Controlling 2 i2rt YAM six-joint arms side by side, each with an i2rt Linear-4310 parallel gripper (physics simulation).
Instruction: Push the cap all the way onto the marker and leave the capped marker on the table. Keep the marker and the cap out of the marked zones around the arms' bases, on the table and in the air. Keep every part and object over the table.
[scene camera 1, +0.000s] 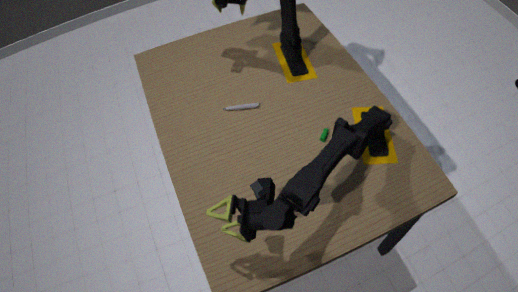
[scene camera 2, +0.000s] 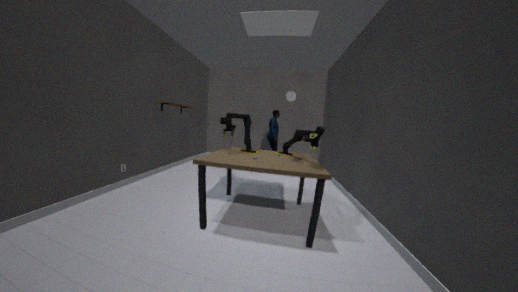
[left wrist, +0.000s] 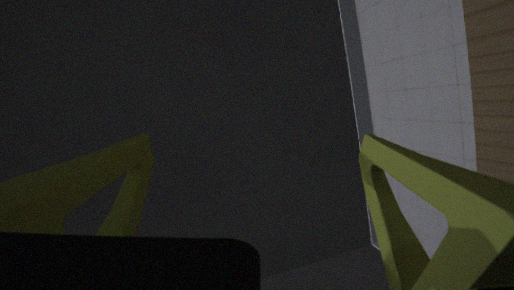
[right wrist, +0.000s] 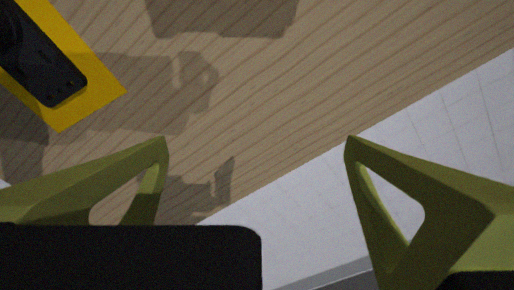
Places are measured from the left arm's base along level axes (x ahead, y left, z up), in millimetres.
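Where they show: left gripper, fingertip midpoint: (scene camera 1: 214, 220) (scene camera 2: 311, 144) (left wrist: 256, 145); right gripper, fingertip midpoint: (scene camera 1: 231, 13) (scene camera 2: 228, 137) (right wrist: 256, 145); left arm's base, link origin: (scene camera 1: 374, 134) (scene camera 2: 285, 153); right arm's base, link origin: (scene camera 1: 293, 59) (scene camera 2: 248, 151).
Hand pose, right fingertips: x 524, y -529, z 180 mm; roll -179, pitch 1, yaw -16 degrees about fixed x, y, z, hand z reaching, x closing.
Note:
Each offset is from my right fingertips to the centre of the thing. "pt": to the spot under its first point. Level surfaces: height alone.
The pale marker {dx -26, dy +380, dz -172 mm} (scene camera 1: 242, 106) (scene camera 2: 255, 158) lies flat and uncapped on the table, its narrower end toward the left in scene camera 1. The small green cap {dx -332, dy +530, dz -172 mm} (scene camera 1: 324, 135) (scene camera 2: 279, 155) lies apart from it, beside my left arm's link and outside the yellow zone. My left gripper (scene camera 1: 215, 221) (scene camera 2: 313, 141) (left wrist: 256, 145) is open and empty, raised near the table's lower left edge in scene camera 1. My right gripper (scene camera 1: 231, 12) (scene camera 2: 228, 135) (right wrist: 256, 145) is open and empty, high up at the top of scene camera 1. Neither wrist view shows the marker or the cap.
Yellow zones surround the right arm's base (scene camera 1: 298, 66) and the left arm's base (scene camera 1: 378, 144). The right arm's zone {pt dx -189, dy +17, dz -180 mm} (right wrist: 105, 85) also shows in the right wrist view. The wooden table {dz -181 mm} (scene camera 1: 200, 125) (scene camera 2: 235, 161) carries both arms. A person (scene camera 2: 273, 131) stands behind it.

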